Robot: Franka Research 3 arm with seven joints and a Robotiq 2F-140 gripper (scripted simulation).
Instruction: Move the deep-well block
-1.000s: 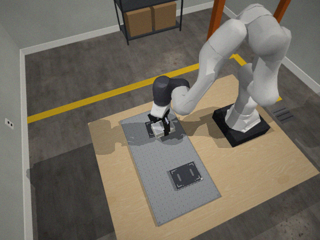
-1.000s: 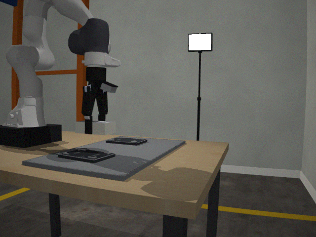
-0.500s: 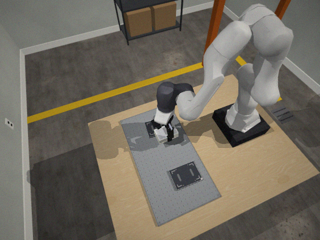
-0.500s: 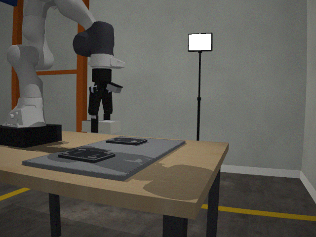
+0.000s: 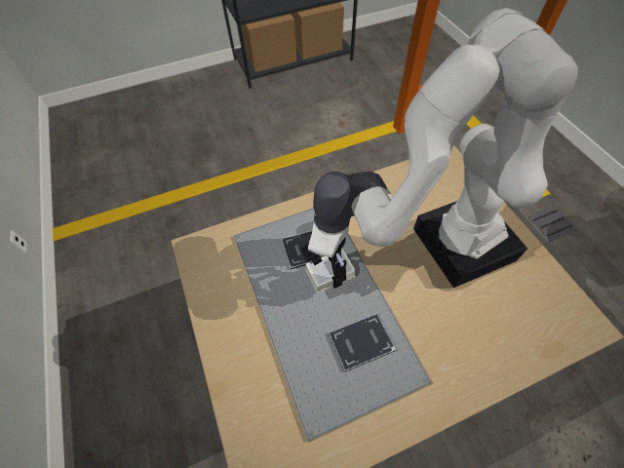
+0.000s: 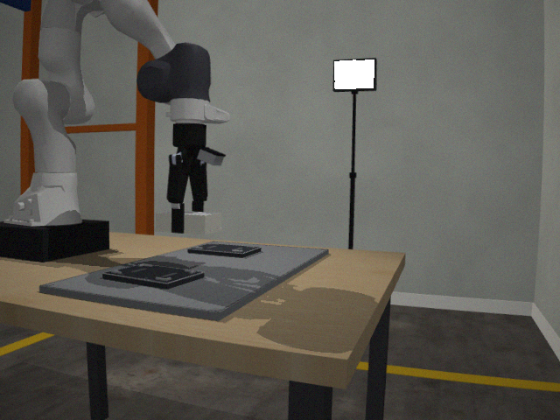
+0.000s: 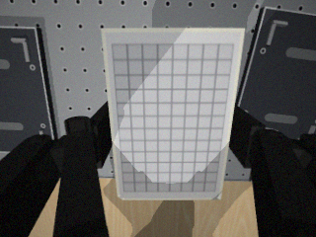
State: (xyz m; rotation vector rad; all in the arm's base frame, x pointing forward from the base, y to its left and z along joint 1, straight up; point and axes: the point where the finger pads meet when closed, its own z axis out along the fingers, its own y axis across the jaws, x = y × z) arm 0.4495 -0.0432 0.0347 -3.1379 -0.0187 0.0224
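My hand is 10 mm past the plate nest N2, 210 mm to the right of it and 100 mm above it. The rest, counted from my hand: A1 mark: 80 mm behind, 260 mm to the left, 90 mm below; plate nest N1: 10 mm ahead, 150 mm to the right, 100 mm below; white 96-well deep-well block: 10 mm below.
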